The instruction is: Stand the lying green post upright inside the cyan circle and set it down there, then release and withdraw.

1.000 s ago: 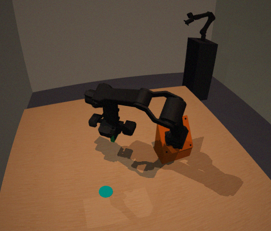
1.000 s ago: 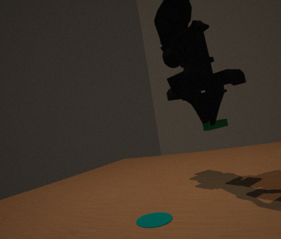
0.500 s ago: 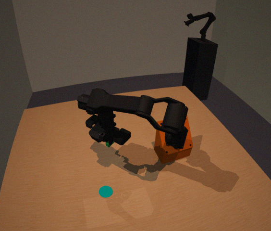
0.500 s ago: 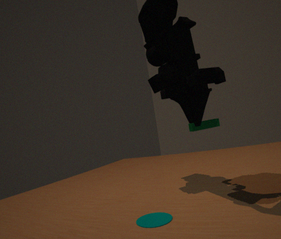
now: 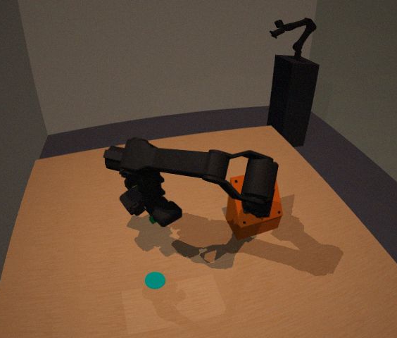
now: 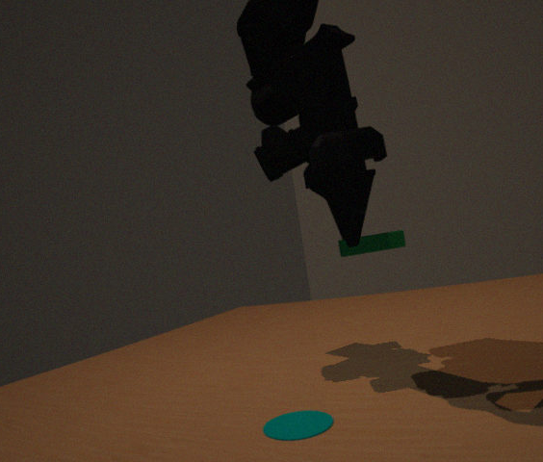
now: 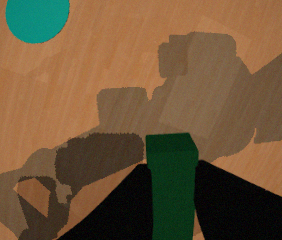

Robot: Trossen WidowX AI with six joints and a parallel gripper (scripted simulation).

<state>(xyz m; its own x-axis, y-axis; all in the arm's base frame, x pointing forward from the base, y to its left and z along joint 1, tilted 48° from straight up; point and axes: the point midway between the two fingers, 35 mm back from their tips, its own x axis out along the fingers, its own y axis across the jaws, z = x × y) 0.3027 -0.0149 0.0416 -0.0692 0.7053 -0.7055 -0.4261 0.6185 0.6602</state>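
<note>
Right now the green post is 2 cm behind my gripper tip and 1 cm to the right of it. Also, from my gripper tip: cyan circle (14 cm below, 11 cm to the left, 3 cm ahead).
</note>
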